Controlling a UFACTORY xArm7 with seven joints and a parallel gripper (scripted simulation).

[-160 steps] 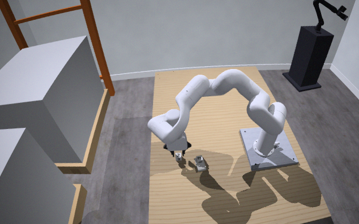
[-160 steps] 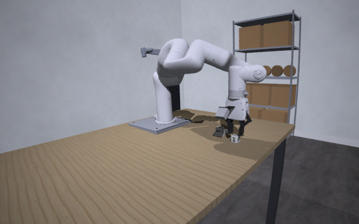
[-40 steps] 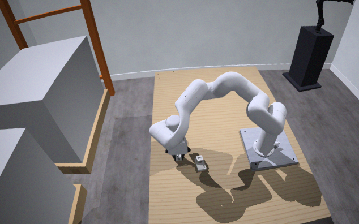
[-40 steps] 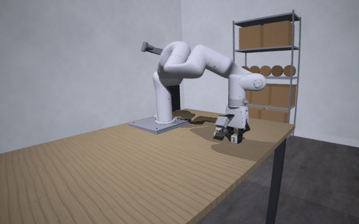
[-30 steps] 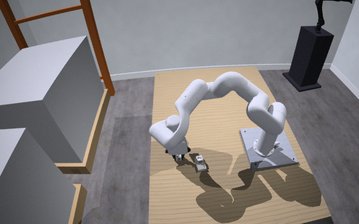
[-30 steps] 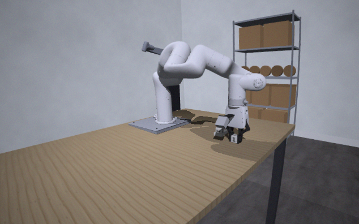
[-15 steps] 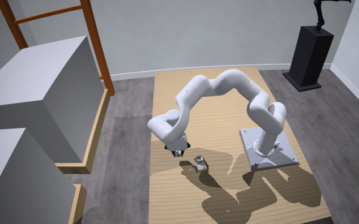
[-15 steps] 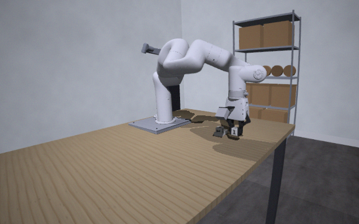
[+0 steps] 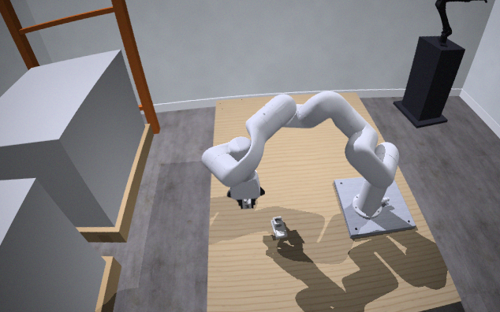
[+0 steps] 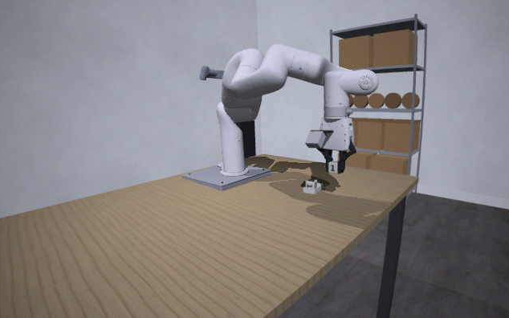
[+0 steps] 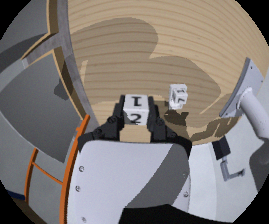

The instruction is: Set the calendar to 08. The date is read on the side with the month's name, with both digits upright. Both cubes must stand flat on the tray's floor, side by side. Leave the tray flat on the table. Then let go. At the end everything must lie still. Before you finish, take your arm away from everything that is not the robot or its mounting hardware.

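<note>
My gripper is now right at the white digit cube. The rest, counted from my hand: white tray 100 mm behind, 70 mm to the left, 110 mm below.
</note>
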